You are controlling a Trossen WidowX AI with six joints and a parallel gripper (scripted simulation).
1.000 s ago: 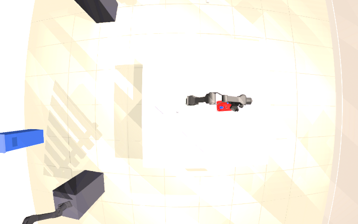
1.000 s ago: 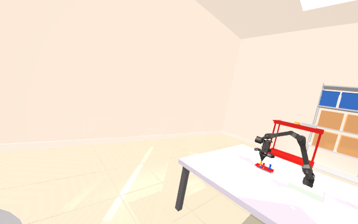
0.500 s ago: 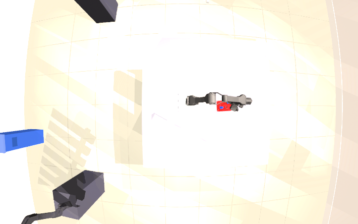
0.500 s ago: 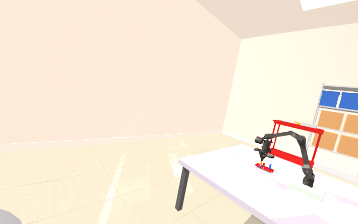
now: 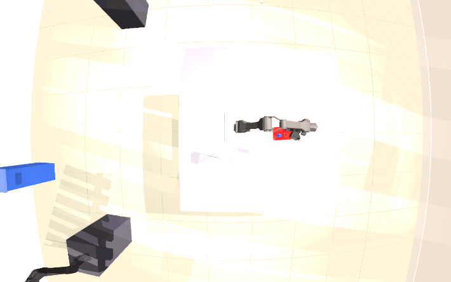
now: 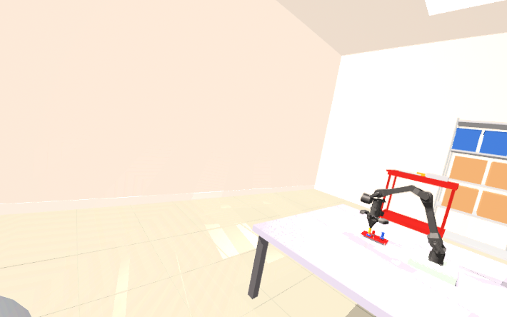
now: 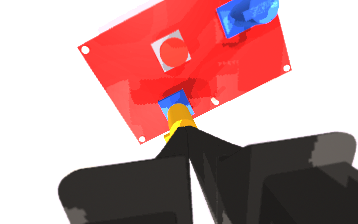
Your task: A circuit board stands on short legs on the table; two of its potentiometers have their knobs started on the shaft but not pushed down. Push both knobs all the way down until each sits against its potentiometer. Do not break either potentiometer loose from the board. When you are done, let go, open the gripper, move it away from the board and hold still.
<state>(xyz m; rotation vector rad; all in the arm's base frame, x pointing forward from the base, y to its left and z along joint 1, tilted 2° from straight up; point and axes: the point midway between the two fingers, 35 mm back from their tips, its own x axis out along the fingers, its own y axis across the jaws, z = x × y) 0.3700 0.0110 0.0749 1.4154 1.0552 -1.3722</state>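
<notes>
The orange knob is 10 mm below my gripper tip. The rest, counted from my gripper tip: blue knob 70 mm behind, 50 mm to the right, 20 mm below.
</notes>
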